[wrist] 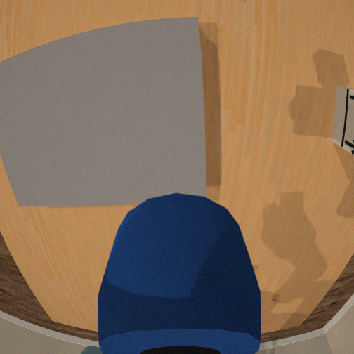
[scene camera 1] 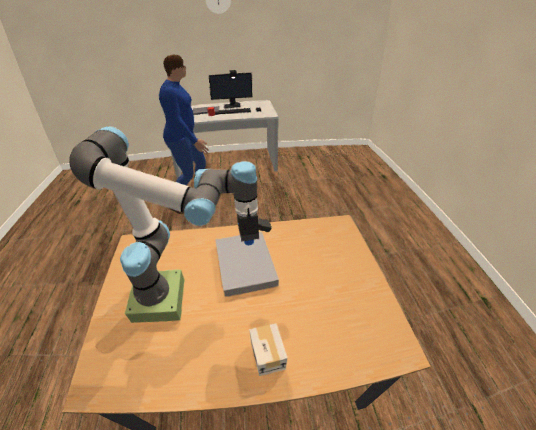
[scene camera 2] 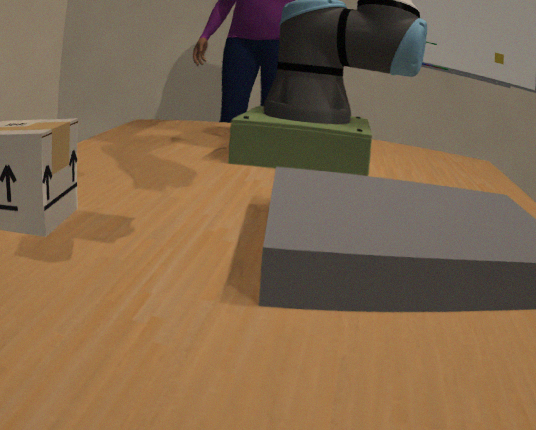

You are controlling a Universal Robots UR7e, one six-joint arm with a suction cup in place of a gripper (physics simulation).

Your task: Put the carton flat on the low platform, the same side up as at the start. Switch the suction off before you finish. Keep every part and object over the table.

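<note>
A white carton is there in the pictures, and so is a low grey platform. My own suction cup can be seen in them too.
</note>
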